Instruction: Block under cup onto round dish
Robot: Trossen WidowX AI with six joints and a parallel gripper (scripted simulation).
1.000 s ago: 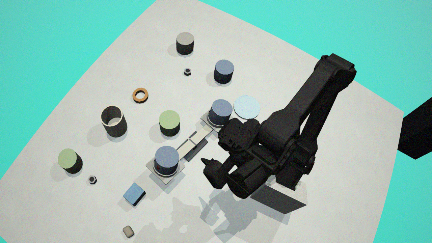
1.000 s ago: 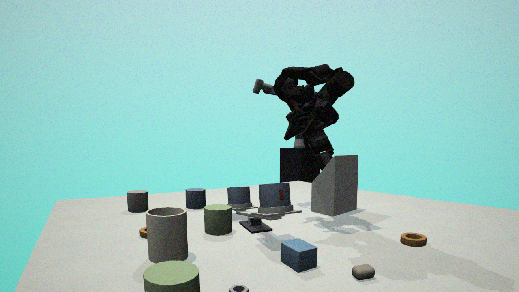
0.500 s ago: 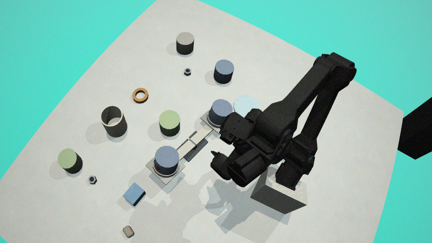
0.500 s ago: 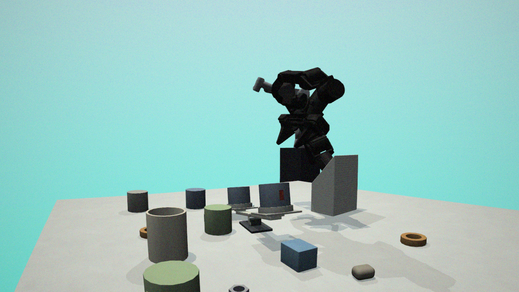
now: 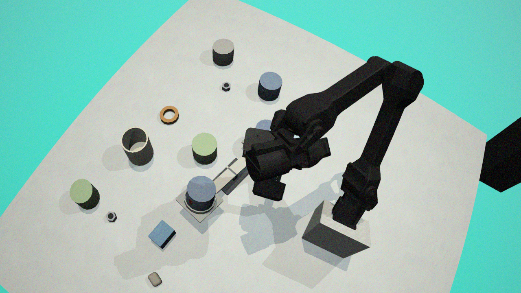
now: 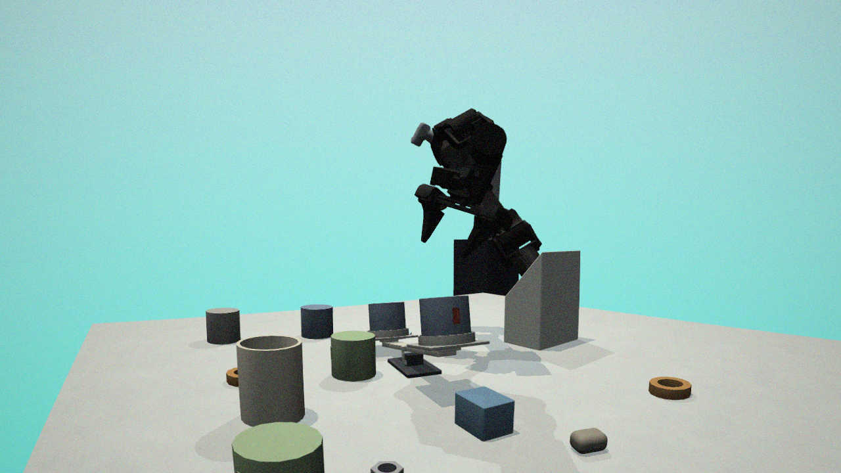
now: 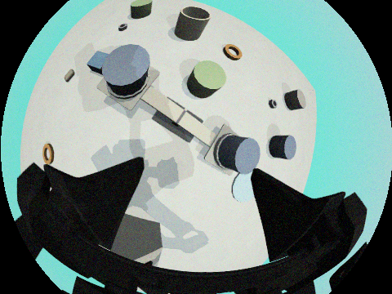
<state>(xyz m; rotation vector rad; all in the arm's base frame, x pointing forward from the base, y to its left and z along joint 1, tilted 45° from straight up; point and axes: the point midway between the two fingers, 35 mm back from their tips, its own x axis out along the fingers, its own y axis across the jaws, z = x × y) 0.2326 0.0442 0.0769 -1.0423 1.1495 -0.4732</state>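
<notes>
My gripper tip is now 16 cm above the grey block, 12 cm to the left of it and 3 cm short of it. The rest, counted from my gripper tip: blue block (25 cm to the left, 18 cm below, 15 cm ahead); then small balance (18 cm below, 7 cm ahead, 1 cm to the left); then pale blue round dish (22 cm to the right, 20 cm below, 4 cm behind).
</notes>
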